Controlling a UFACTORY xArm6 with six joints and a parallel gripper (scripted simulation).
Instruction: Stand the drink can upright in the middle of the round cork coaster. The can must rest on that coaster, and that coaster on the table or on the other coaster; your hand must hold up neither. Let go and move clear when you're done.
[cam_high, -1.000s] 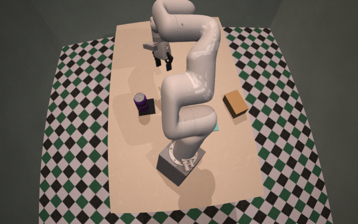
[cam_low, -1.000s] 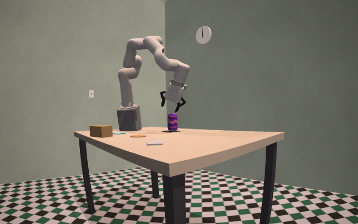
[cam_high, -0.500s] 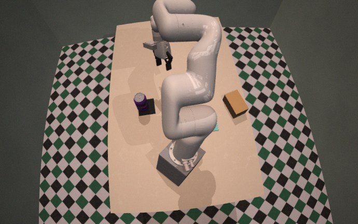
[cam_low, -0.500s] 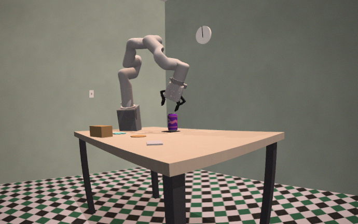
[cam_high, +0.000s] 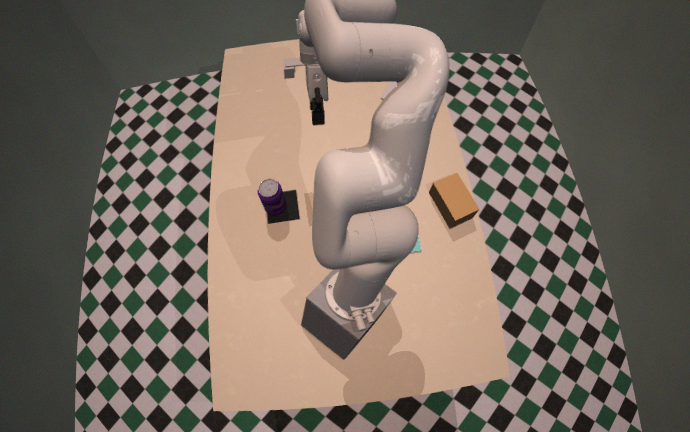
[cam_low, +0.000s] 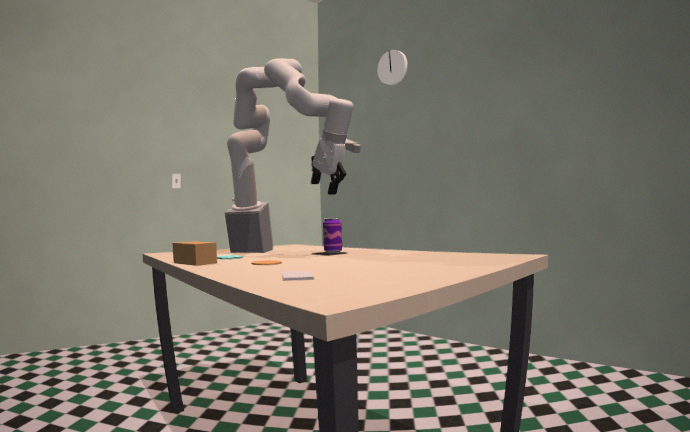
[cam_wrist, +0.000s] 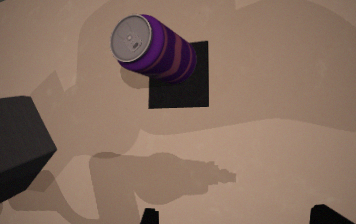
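Right now the drink can is 180 mm to the left of my hand, 170 mm below it and 120 mm behind it. From my hand the other things lie so: thin teal piece 330 mm behind, 230 mm below, 160 mm to the right; black square coaster 230 mm below, 160 mm to the left, 130 mm behind; round cork coaster 230 mm below, 180 mm to the right, 80 mm behind.
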